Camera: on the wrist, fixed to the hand. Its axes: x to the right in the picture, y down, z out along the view.
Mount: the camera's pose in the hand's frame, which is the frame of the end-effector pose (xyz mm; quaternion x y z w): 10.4 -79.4 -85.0 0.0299 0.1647 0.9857 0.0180
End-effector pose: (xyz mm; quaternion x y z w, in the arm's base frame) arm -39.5 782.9 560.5 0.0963 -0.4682 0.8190 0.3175
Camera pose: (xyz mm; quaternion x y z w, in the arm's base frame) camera 12.7 886.3 575.1 0.5852 0.0266 -0.3576 0.7273
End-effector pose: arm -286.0 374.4 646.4 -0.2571 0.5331 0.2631 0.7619
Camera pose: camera -286.9 260.7 619.9 -0.5003 -0.3964 -0.6975 0.3257
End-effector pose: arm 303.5 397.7 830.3 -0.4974 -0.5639 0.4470 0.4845
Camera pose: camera 377.2 401.5 920.8 0.6240 -0.5733 -0.4206 0.3242
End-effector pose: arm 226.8 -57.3 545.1 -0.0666 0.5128 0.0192 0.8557
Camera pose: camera 165.4 -147.7 503.9 -0.5267 -0.2164 -0.8175 0.0860
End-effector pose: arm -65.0 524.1 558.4 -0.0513 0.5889 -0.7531 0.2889
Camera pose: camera -138.8 602.9 602.8 0.7122 0.0862 0.2452 0.6521
